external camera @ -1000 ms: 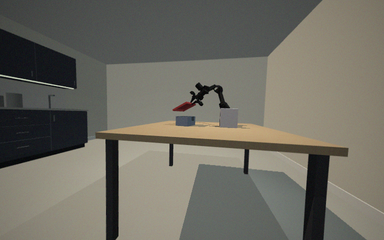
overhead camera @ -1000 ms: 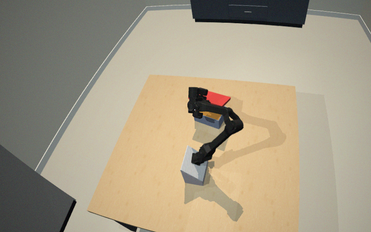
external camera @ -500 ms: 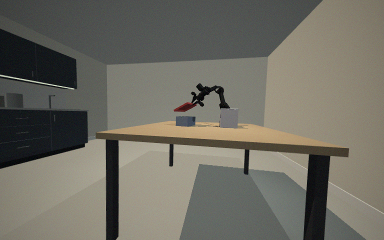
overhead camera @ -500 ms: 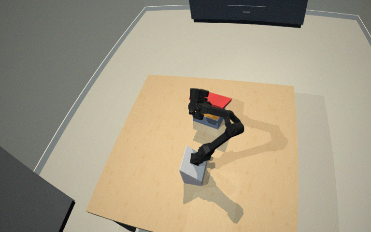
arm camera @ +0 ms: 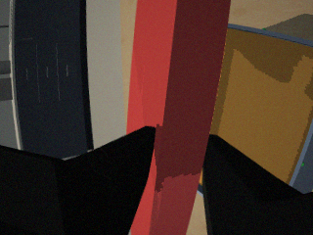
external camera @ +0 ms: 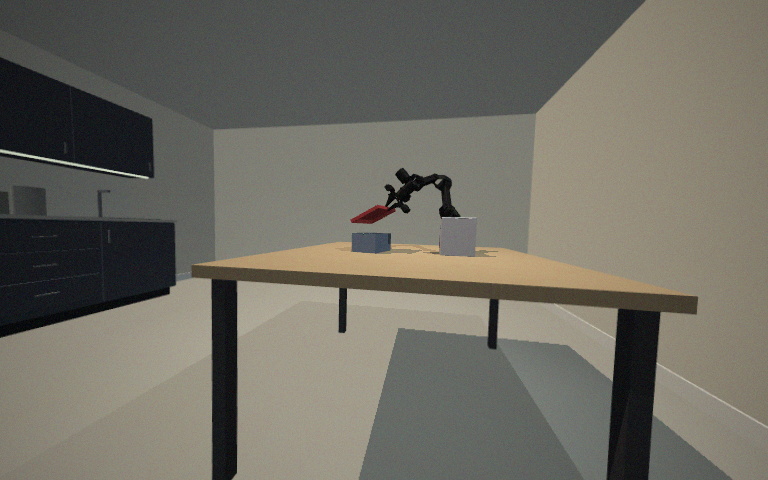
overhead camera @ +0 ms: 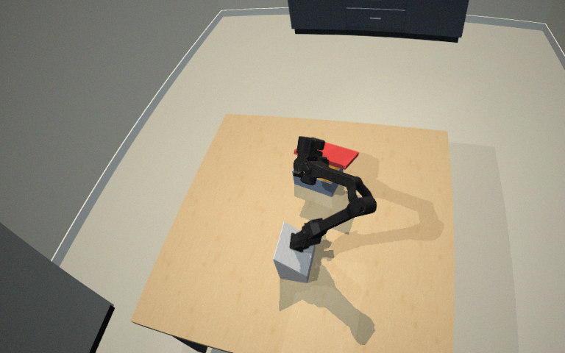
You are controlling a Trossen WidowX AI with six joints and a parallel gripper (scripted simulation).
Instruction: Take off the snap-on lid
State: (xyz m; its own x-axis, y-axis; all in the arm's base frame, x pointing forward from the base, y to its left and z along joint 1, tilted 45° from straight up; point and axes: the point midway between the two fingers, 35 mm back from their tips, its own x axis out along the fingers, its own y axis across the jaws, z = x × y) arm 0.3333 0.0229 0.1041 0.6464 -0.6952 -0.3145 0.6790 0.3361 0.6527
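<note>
The red lid lies 70 mm ahead of my gripper tip, 30 mm below it and 20 mm to the right of it. The rest, counted from my gripper tip: storage box (180 mm below, 70 mm ahead, 20 mm to the left).
</note>
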